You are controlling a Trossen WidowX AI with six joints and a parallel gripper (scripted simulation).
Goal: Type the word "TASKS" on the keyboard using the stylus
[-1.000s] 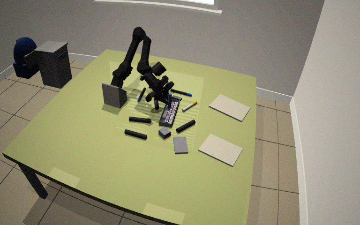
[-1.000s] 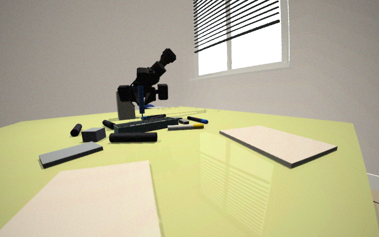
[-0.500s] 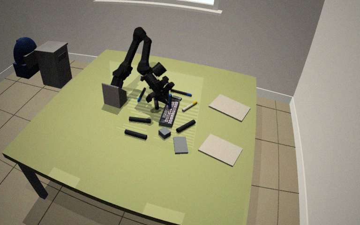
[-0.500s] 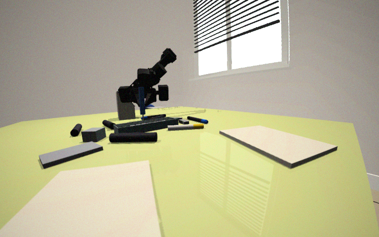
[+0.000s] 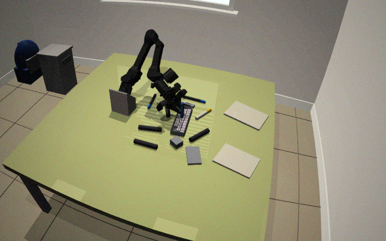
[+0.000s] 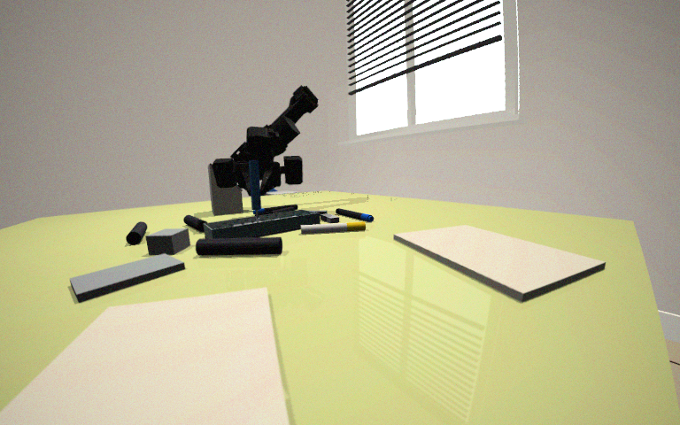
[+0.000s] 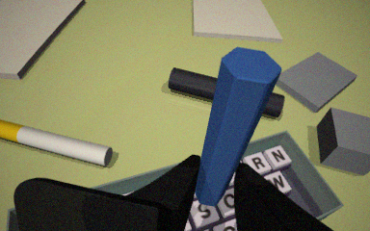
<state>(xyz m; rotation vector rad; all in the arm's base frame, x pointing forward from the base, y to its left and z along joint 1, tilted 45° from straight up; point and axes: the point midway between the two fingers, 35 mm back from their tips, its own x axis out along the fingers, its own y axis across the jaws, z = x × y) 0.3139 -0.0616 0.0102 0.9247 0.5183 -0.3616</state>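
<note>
Right now the yellow marker is 110 mm to the left of my gripper tip, 110 mm ahead of it and 70 mm below it. Round my gripper tip: grey slab 210 mm to the right, 100 mm ahead, 70 mm below; then blue stylus 20 mm below; then grey cube 160 mm to the right, 60 mm below, 10 mm ahead.
</note>
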